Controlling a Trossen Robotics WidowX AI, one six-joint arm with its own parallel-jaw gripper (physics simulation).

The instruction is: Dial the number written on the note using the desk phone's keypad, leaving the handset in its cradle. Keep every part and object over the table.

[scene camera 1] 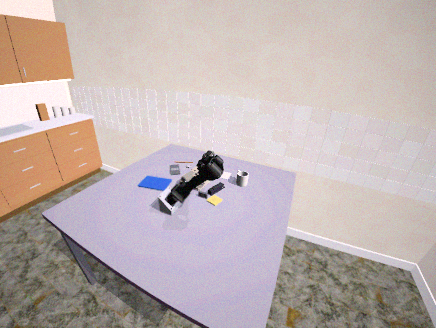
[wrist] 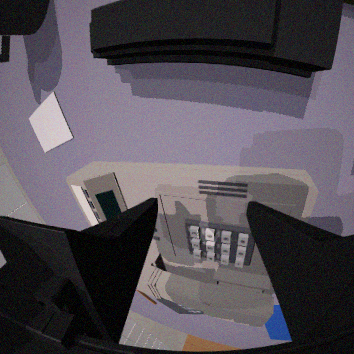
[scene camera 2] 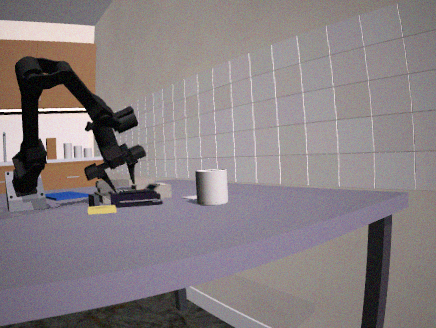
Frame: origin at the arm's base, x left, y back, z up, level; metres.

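Where they show: gripper, fingertip midpoint: (wrist: 202, 206) (scene camera 2: 124, 187); arm's base, origin of the base link: (scene camera 1: 171, 199) (scene camera 2: 24, 186).
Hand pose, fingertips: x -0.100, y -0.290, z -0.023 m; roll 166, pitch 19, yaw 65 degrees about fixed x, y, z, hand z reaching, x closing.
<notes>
Things, the pixels of their top centre, and the offset from my fingertips.
- beige desk phone, middle of its top: (wrist: 168, 261) (scene camera 2: 130, 185) (scene camera 1: 197, 175) dx +0.064, dy -0.057, dz +0.001 m
- handset, middle of its top: (wrist: 174, 299) (scene camera 2: 124, 178) (scene camera 1: 191, 171) dx +0.116, dy -0.065, dz +0.019 m
- white paper, middle of its top: (wrist: 47, 126) (scene camera 2: 200, 196) (scene camera 1: 225, 175) dx -0.117, dy -0.197, dz -0.040 m
- black object, middle of its top: (wrist: 172, 14) (scene camera 2: 135, 190) (scene camera 1: 216, 185) dx -0.100, dy +0.022, dz -0.001 m
- yellow pad, middle of its top: (scene camera 2: 101, 207) (scene camera 1: 214, 199) dx -0.118, dy +0.136, dz -0.032 m
- white mug, middle of its top: (scene camera 2: 212, 169) (scene camera 1: 241, 172) dx -0.243, dy -0.131, dz +0.045 m
- blue book, middle of its top: (wrist: 303, 328) (scene camera 2: 63, 194) (scene camera 1: 155, 182) dx +0.338, dy +0.088, dz -0.033 m
- grey device, middle of its top: (wrist: 185, 306) (scene camera 1: 174, 168) dx +0.295, dy -0.142, dz -0.033 m
- pencil, middle of its top: (scene camera 1: 183, 161) dx +0.281, dy -0.287, dz -0.035 m
The beige desk phone (scene camera 1: 202, 184) (scene camera 2: 163, 190) (wrist: 140, 172) lies below the arm. In the wrist view its keypad (wrist: 218, 245) shows between the fingers, with pale keys whose marks are too small to read. The handset (wrist: 215, 296) lies along the phone's far side and appears to rest in its cradle. My gripper (scene camera 2: 124, 188) (wrist: 202, 206) is open and empty, its fingertips low over the phone on either side of the keypad. A white paper (scene camera 1: 226, 175) (scene camera 2: 189, 197) (wrist: 51, 123) lies beside the phone; no number is legible on it.
A black object (scene camera 1: 216, 188) (scene camera 2: 136, 198) (wrist: 200, 30) and a yellow pad (scene camera 1: 214, 200) (scene camera 2: 102, 209) lie near the phone. A white mug (scene camera 1: 242, 178) (scene camera 2: 212, 188) stands further right. A blue book (scene camera 1: 155, 183) (scene camera 2: 68, 195) (wrist: 278, 324), a grey device (scene camera 1: 174, 169) and a pencil (scene camera 1: 183, 162) lie left.
</notes>
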